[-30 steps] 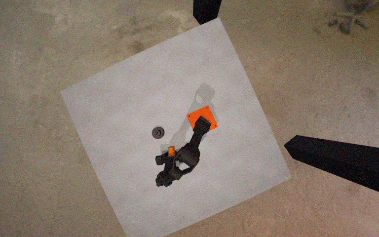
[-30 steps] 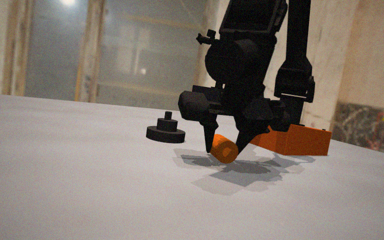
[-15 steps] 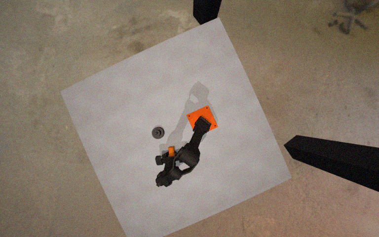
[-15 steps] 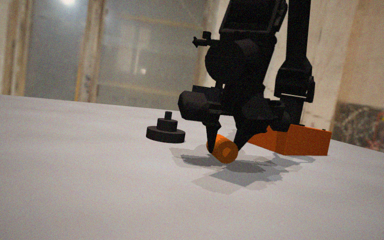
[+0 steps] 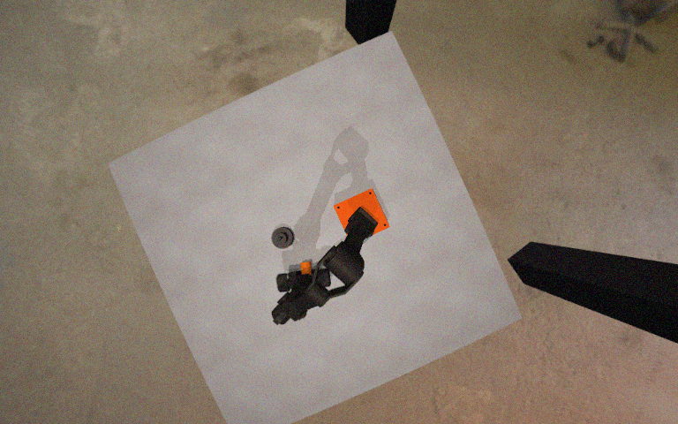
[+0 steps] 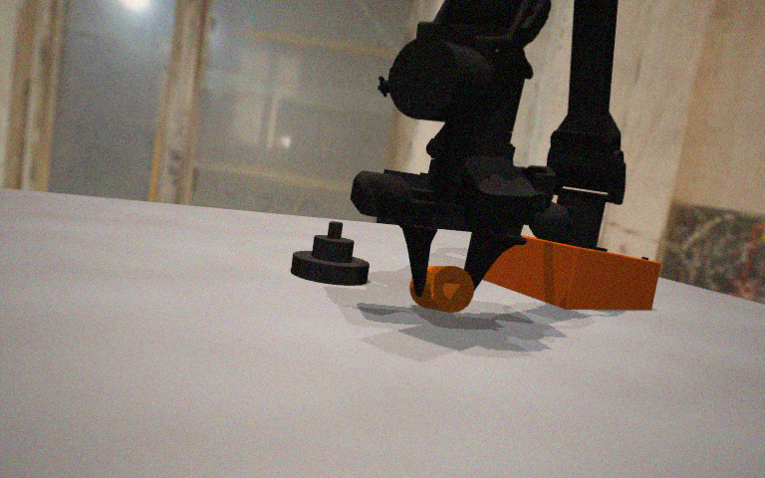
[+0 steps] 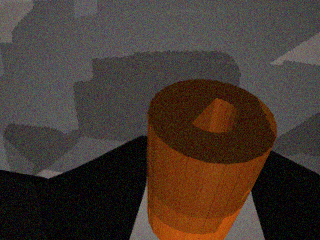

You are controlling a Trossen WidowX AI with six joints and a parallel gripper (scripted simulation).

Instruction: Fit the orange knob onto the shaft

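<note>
Right now the dark round pedestal is 16 cm to the right of my gripper tip and 1 cm above it. From my gripper tip the other things lie so: orange knob: 1 cm above.
</note>
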